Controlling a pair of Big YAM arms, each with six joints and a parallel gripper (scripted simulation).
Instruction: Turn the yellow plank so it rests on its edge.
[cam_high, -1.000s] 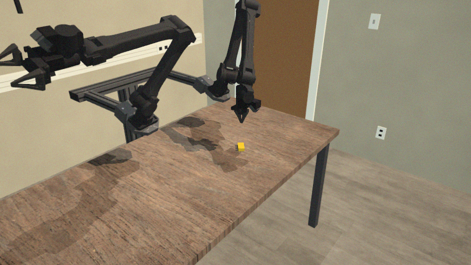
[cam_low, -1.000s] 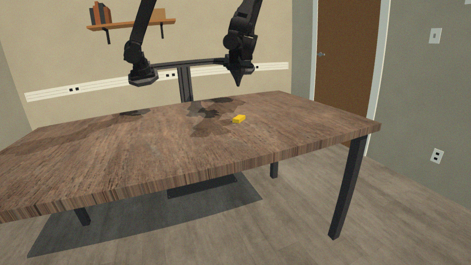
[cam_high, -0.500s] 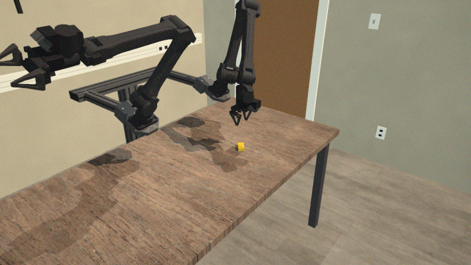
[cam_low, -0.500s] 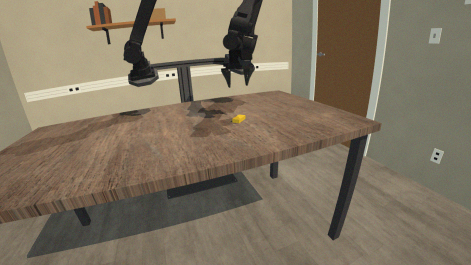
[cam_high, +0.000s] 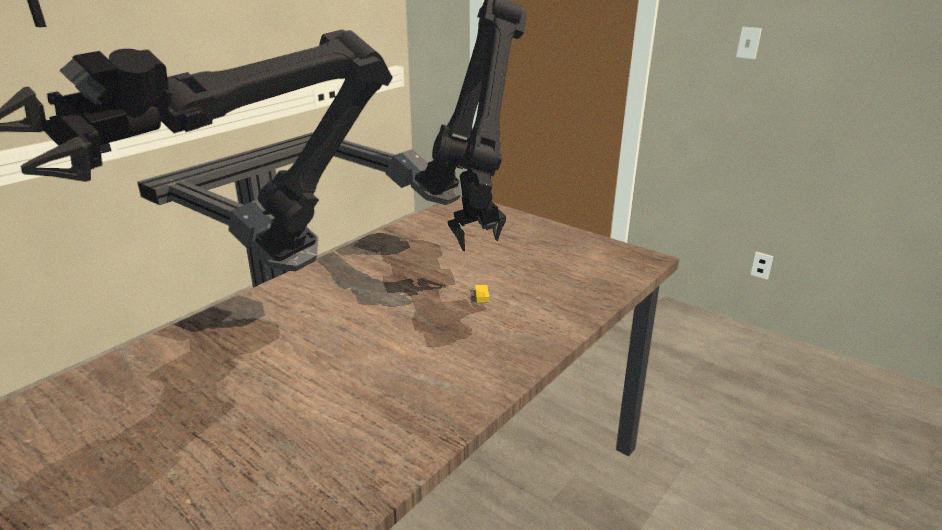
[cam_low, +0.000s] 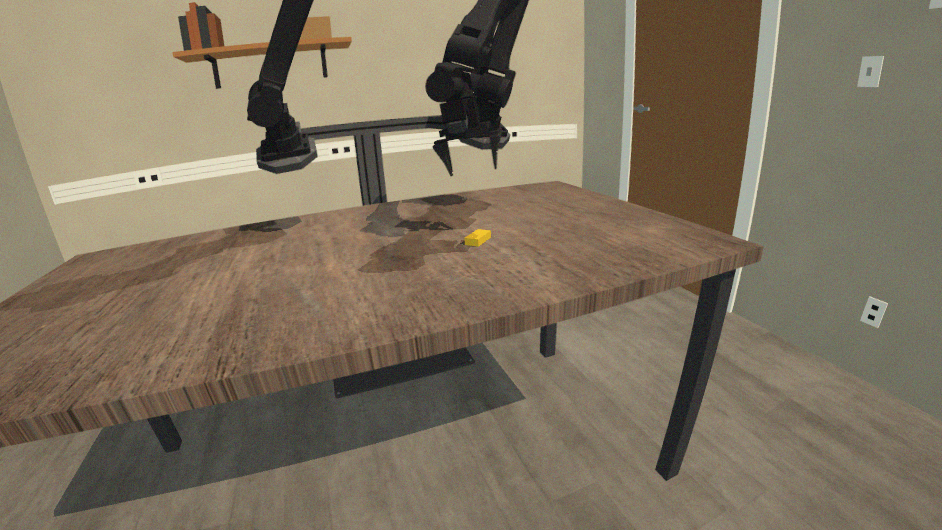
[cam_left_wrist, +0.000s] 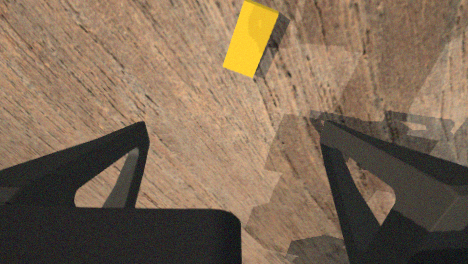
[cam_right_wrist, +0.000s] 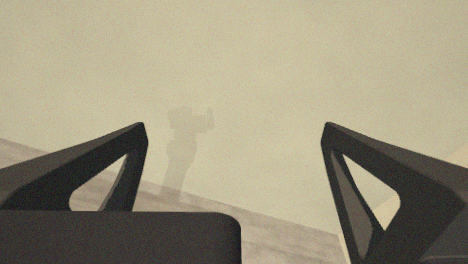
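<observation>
The yellow plank lies 1 cm ahead of my left hand and 15 cm below it.
</observation>
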